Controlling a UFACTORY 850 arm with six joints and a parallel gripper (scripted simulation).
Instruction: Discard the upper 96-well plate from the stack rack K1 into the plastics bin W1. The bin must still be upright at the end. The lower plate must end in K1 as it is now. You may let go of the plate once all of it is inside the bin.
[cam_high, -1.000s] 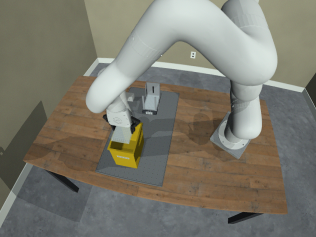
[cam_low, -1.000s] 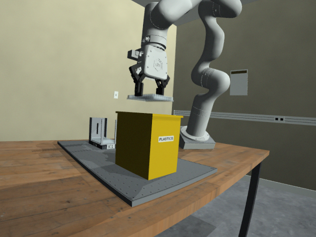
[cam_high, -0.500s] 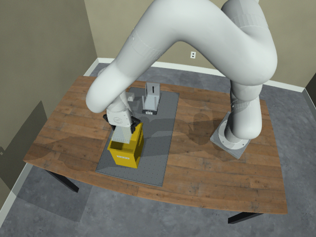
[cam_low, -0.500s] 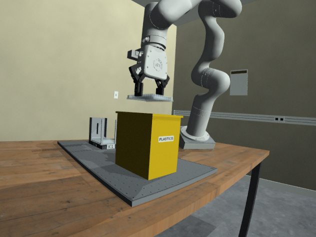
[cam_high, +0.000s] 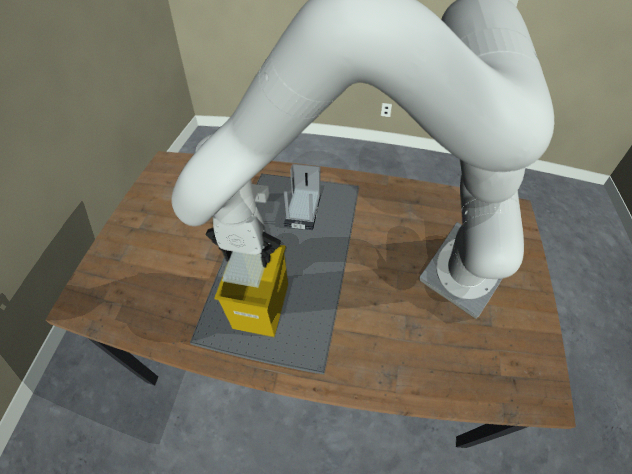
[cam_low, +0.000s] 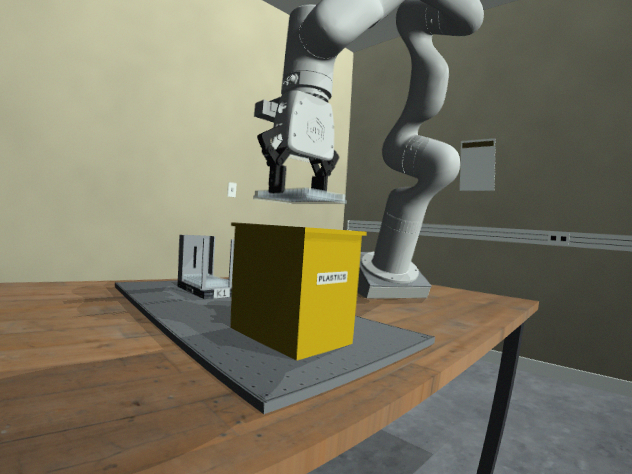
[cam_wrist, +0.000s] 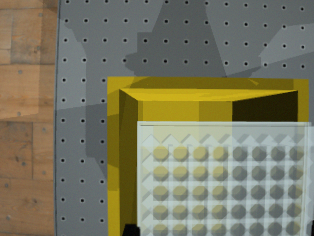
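The plastics bin W1 lies 150 mm below my hand. From my hand the other things lie so: white 96-well plate: 10 mm below; grey rack post: 30 mm behind, 450 mm to the right, 160 mm below.
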